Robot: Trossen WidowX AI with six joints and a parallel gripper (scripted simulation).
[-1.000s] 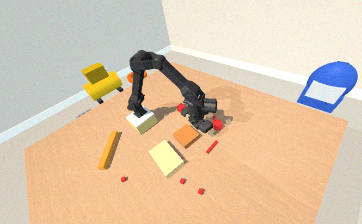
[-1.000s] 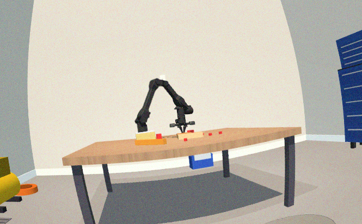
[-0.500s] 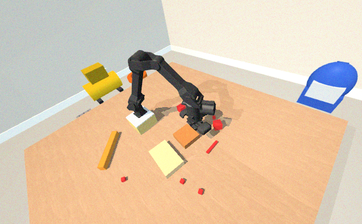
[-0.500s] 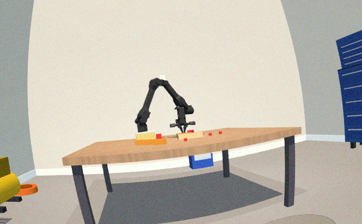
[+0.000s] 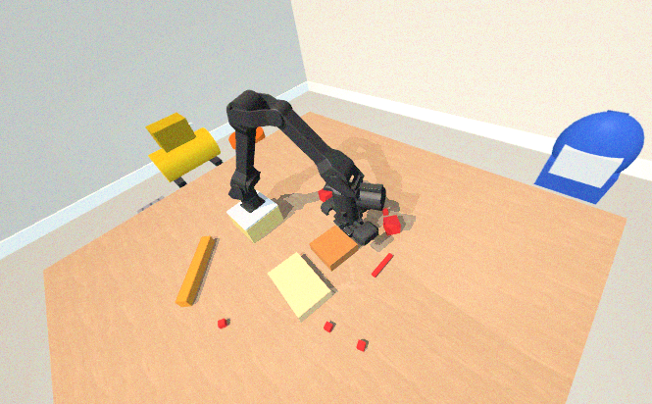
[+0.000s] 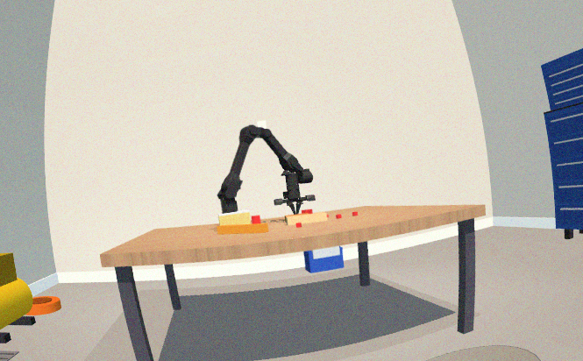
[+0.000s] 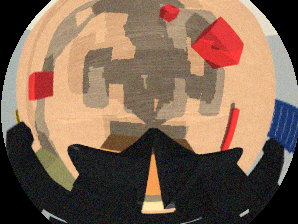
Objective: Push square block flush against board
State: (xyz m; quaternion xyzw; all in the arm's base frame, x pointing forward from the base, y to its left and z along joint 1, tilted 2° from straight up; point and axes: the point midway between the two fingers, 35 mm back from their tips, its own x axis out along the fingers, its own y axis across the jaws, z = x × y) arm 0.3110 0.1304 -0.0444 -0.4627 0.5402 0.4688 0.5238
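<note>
Right now the orange square block is 60 mm to the right of my gripper tip, 10 mm behind it and 10 mm above it. Also, from my gripper tip: long orange bar: 380 mm to the right, 290 mm behind, 10 mm above; red strip: 130 mm ahead, 20 mm to the right; pale yellow board: 210 mm to the right, 10 mm behind, 10 mm above.
</note>
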